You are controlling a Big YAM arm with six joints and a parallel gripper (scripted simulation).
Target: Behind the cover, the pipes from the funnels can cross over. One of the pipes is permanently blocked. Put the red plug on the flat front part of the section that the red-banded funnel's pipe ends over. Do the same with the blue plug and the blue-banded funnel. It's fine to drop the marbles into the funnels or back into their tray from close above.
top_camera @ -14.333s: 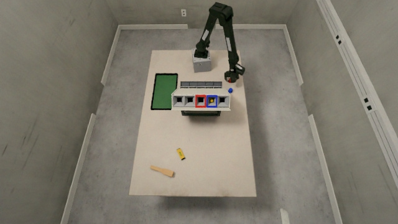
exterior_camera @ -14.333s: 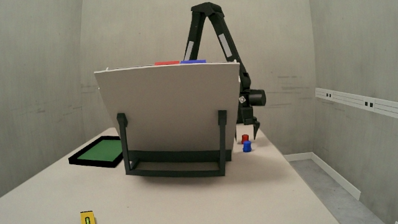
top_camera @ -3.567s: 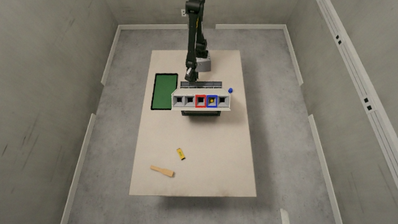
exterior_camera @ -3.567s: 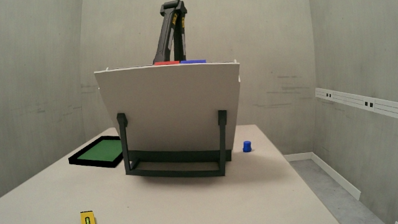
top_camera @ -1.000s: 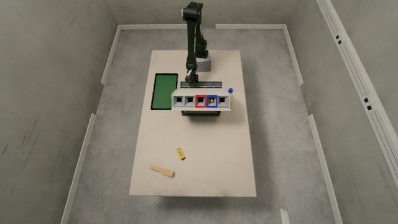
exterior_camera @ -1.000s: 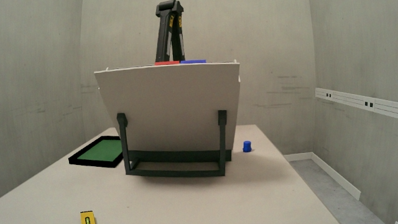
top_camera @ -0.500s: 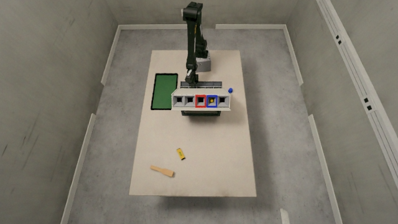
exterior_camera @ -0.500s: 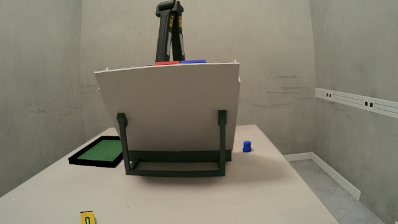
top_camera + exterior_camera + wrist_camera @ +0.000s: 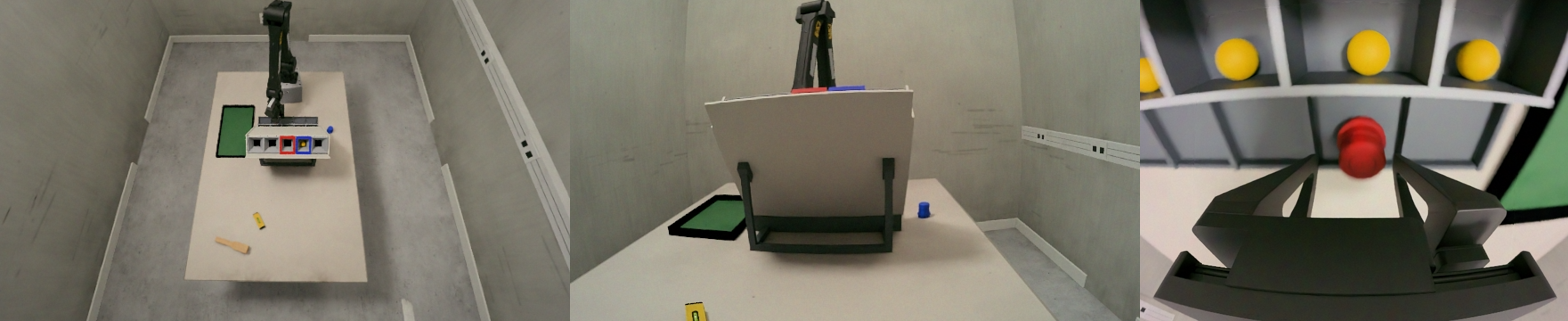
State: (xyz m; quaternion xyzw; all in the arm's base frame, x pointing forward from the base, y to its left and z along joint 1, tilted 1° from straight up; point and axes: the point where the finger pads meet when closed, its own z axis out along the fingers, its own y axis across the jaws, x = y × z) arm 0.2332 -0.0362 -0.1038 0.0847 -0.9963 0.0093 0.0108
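Right now the red plug is 2 cm below my hand and 1 cm ahead of it. Also, from my hand: green marble tray 24 cm to the right, 12 cm ahead, 4 cm below; then blue plug 35 cm to the left, 3 cm below, 2 cm ahead; then cover 18 cm ahead, 16 cm above, 10 cm to the left.
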